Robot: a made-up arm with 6 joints. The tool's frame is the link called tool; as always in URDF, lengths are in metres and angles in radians. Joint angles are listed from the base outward. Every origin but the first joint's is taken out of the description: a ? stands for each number. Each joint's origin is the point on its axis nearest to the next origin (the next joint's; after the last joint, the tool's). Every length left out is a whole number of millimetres.
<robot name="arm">
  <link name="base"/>
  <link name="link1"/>
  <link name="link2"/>
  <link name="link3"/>
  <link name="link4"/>
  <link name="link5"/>
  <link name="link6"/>
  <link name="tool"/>
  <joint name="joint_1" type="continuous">
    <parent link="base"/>
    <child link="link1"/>
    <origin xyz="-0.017 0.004 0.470" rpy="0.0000 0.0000 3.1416"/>
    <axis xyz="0 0 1"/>
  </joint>
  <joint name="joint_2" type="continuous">
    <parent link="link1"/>
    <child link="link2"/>
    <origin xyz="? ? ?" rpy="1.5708 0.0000 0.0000"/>
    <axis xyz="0 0 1"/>
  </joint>
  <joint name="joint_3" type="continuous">
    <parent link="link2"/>
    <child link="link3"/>
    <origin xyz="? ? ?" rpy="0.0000 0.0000 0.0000"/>
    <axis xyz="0 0 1"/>
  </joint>
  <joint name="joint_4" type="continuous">
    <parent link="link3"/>
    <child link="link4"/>
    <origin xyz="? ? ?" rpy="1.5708 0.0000 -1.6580"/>
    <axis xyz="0 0 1"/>
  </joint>
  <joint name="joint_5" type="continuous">
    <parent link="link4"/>
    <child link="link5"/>
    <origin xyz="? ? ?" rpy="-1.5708 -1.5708 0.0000"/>
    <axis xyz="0 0 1"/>
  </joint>
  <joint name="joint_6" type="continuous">
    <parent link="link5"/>
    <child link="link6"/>
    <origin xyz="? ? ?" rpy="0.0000 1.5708 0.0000"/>
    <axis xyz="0 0 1"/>
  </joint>
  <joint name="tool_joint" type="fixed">
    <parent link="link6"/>
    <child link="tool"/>
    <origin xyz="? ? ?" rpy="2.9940 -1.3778 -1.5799"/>
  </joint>
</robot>
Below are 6 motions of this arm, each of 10 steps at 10 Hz.
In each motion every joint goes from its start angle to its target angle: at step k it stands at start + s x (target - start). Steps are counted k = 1, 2, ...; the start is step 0. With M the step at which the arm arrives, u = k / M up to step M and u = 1 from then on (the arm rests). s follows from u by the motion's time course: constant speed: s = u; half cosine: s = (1 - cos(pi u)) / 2; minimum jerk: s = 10 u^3 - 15 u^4 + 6 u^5.
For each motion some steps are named. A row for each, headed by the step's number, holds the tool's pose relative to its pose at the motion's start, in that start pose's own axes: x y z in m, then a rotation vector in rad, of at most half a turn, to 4 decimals.
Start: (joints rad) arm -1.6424 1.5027 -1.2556 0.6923 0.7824 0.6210
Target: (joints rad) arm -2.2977 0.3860 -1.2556 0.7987 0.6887 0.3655
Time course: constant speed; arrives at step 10
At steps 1, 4, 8, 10:
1: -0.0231 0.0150 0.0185 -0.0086 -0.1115 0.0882
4: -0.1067 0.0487 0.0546 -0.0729 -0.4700 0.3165
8: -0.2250 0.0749 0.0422 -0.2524 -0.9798 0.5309
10: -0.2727 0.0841 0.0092 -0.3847 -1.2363 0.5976

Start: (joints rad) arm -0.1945 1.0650 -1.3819 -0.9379 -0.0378 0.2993
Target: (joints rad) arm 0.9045 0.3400 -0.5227 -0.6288 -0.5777 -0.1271
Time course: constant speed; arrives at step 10
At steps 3, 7, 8, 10:
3: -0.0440 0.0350 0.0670 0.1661 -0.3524 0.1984
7: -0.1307 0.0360 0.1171 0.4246 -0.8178 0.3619
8: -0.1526 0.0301 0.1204 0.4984 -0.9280 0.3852
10: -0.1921 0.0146 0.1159 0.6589 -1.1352 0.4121

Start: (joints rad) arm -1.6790 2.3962 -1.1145 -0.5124 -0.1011 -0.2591
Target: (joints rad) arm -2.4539 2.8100 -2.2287 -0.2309 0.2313 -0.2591
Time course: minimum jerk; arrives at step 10
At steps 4, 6, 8, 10:
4: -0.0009 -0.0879 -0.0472 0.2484 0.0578 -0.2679
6: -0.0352 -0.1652 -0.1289 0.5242 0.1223 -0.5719
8: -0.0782 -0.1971 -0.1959 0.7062 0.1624 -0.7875
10: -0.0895 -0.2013 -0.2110 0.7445 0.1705 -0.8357

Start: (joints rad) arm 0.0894 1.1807 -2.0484 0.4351 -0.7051 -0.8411
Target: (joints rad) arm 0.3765 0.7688 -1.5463 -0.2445 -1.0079 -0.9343
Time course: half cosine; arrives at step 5
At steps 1, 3, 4, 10:
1: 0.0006 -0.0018 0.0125 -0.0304 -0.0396 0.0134
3: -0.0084 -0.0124 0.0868 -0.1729 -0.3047 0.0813
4: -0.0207 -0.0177 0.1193 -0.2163 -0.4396 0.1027
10: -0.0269 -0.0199 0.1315 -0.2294 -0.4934 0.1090

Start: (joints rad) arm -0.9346 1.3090 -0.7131 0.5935 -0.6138 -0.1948
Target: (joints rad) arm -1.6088 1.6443 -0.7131 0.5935 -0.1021 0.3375
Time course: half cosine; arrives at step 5
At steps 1, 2, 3, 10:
1: -0.0008 -0.0134 -0.0151 0.0293 0.0657 -0.0601
2: -0.0105 -0.0507 -0.0534 0.1272 0.2273 -0.2391
3: -0.0383 -0.0954 -0.0974 0.2888 0.3995 -0.4970
10: -0.0871 -0.1341 -0.1404 0.5185 0.5475 -0.8209

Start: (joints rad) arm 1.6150 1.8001 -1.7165 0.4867 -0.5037 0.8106
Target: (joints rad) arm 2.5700 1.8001 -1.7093 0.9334 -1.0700 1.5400
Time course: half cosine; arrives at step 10
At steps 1, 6, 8, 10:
1: -0.0010 0.0028 -0.0040 0.0388 0.0067 0.0042
6: -0.0476 0.0570 -0.0883 1.0106 0.2041 -0.0712
8: -0.0757 0.0689 -0.1152 1.3614 0.2745 -0.1953
10: -0.0879 0.0723 -0.1248 1.4870 0.2967 -0.2558

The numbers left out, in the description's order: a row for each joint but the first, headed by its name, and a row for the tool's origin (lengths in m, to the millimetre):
joint_2: 0.029 0.012 0.000
joint_3: 0.167 0.018 0.000
joint_4: -0.114 -0.001 0.000
joint_5: -0.019 -0.022 0.000
joint_6: 0.201 -0.008 0.000
tool: -0.005 -0.007 0.000

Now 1 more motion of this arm.
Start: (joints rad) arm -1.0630 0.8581 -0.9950 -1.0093 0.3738 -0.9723
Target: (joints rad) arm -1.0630 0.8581 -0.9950 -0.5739 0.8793 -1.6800
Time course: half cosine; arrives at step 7
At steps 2, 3, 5, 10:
2: -0.0014 0.0213 -0.0041 -0.0382 0.0023 0.1100
3: -0.0047 0.0445 -0.0048 -0.0806 -0.0177 0.2296
5: -0.0182 0.0921 0.0051 -0.1765 -0.1361 0.4733
10: -0.0272 0.1114 0.0140 -0.2224 -0.2211 0.5709

